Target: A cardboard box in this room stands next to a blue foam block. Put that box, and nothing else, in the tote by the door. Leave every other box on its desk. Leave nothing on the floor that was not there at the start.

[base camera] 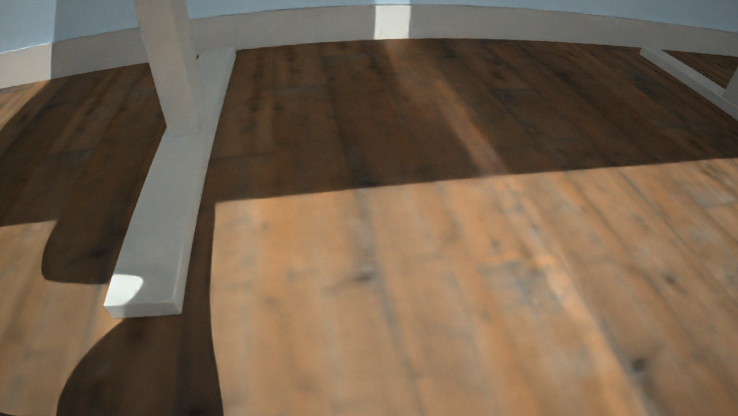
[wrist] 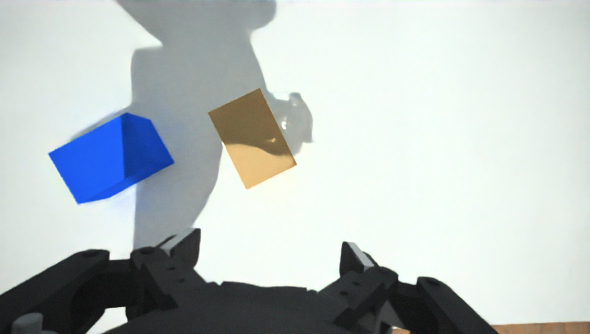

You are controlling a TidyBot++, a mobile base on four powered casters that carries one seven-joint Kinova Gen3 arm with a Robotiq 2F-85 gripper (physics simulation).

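Places are measured from the arm's base along level axes (x ahead, y left, z up), in metres.
Where they show: gripper, between the fingertips: (wrist: 271, 250).
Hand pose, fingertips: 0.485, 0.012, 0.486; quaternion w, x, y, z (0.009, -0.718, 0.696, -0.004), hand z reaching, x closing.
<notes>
After its pixels a point has its place, as x, y, z.
A tan cardboard box (wrist: 252, 139) {0.558, 0.048, 0.373} lies on the white desk (wrist: 425, 150) {0.578, -0.165, 0.323} in the wrist view, a little left of the middle, turned at a slant and partly in the arm's shadow. A blue foam block (wrist: 100, 160) {0.515, 0.201, 0.368} lies to its left with a gap between them. My gripper (wrist: 271, 250) {0.485, 0.011, 0.486} is open and empty at the bottom of the wrist view, above the desk. The box shows beyond the fingertips, toward the top of the view, and is not between them. The tote by the door does not show in either view.
In the base view, a white desk leg with a long foot (base camera: 155, 222) {0.431, 0.247, -0.372} stands on the wooden floor (base camera: 413, 289) {0.361, -0.055, -0.397} at the left. Part of another desk foot (base camera: 687, 77) {0.997, -0.886, -0.376} shows at the right. A skirting board (base camera: 289, 25) {1.076, 0.172, -0.346} and blue wall run behind.
</notes>
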